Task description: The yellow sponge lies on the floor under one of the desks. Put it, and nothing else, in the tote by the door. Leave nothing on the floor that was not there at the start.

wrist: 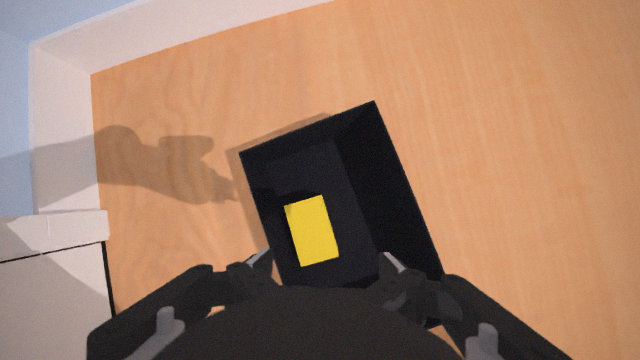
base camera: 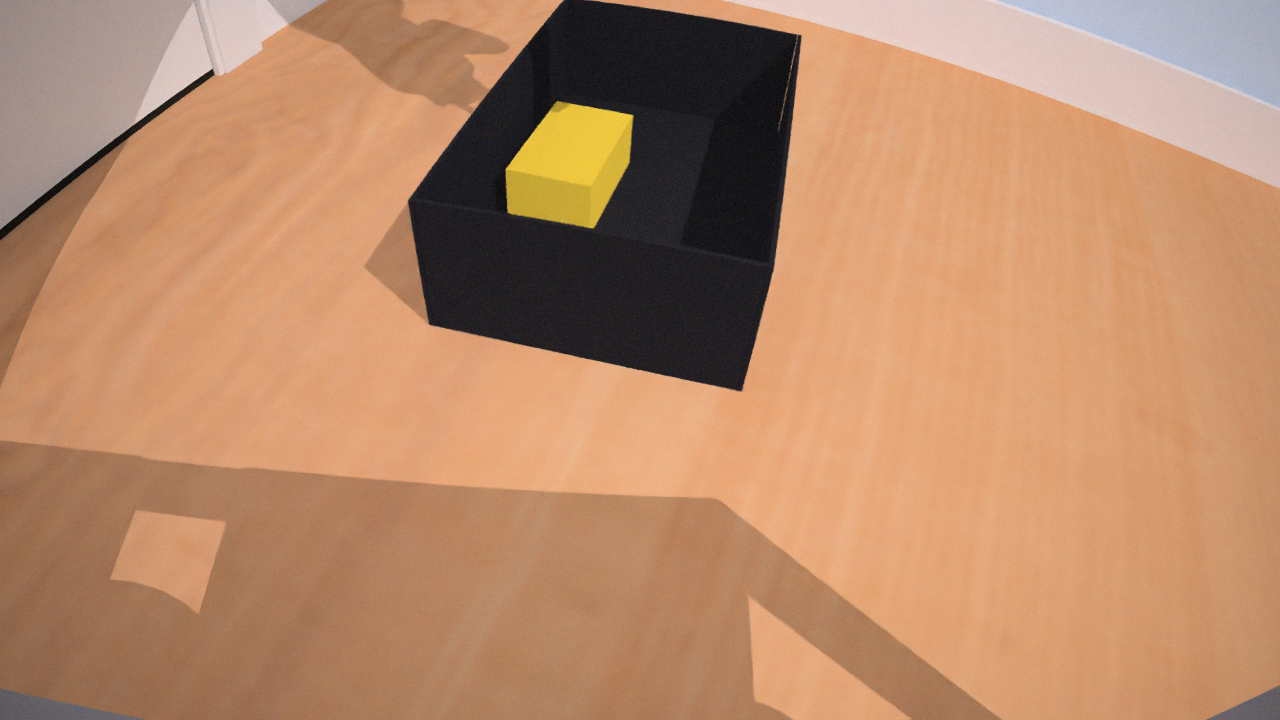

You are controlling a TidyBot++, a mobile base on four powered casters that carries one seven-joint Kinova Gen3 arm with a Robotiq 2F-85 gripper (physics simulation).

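Places are measured from the arm's base along level axes (x ahead, y left, z up), in centimetres.
Where they show: gripper, fingertip midpoint: (wrist: 325, 262).
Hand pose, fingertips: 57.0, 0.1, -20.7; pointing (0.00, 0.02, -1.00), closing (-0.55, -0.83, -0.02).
After its pixels a point has its place, as x, y, z.
The yellow sponge (base camera: 569, 147) {57.2, 2.9, -34.9} (wrist: 311, 231) {58.0, 2.7, -34.9} lies flat on the bottom of the black tote, near its left wall in both views. The tote (base camera: 590, 300) {41.5, 0.6, -34.6} (wrist: 400, 200) {54.7, -11.6, -34.5} stands upright on the wooden floor. My gripper (wrist: 325, 262) {57.0, 0.1, -20.7} is open in the wrist view, with its fingers wide apart above the tote. The sponge shows below and between the fingertips, apart from them. The gripper does not show in the base camera view; its shadow falls on the floor left of the tote.
A white door or panel (base camera: 80, 98) {63.6, 47.9, -33.2} (wrist: 50, 295) {71.8, 44.9, -30.8} with a dark gap along its bottom edge stands at the left. A pale skirting board (base camera: 1056, 67) {85.8, -50.1, -35.8} (wrist: 200, 30) {104.7, 1.5, -38.2} runs along the blue wall behind the tote. The shadow of the robot's base lies on the floor in front.
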